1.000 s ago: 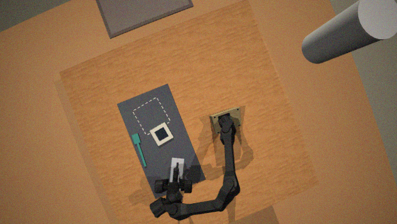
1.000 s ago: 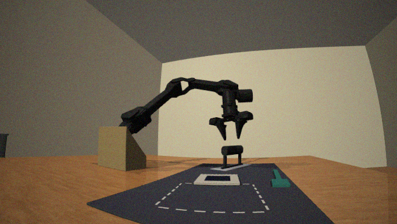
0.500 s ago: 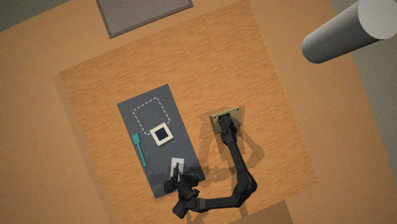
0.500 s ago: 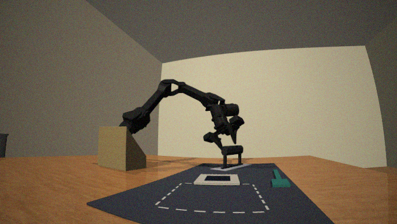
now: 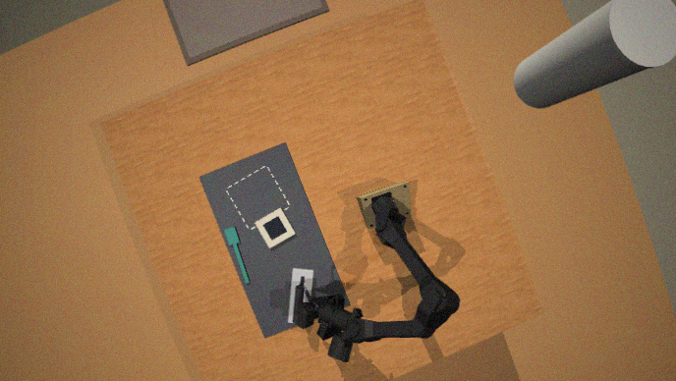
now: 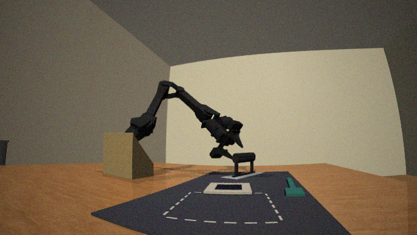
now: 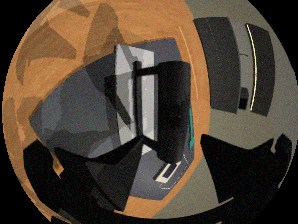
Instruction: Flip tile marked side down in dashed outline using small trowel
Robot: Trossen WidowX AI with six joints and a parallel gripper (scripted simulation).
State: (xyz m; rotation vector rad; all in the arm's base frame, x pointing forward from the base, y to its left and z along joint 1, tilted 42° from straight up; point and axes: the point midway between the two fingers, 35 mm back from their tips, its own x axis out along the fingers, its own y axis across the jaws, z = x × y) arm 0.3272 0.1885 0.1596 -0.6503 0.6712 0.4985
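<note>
Right now the dark grey mat is 220 mm to the right of my gripper tip, 110 mm below it and 50 mm ahead of it. The rest, counted from my gripper tip: square tile (260 mm to the right, 80 mm below, 30 mm ahead); teal t-shaped trowel (230 mm to the right, 190 mm ahead, 80 mm below).
</note>
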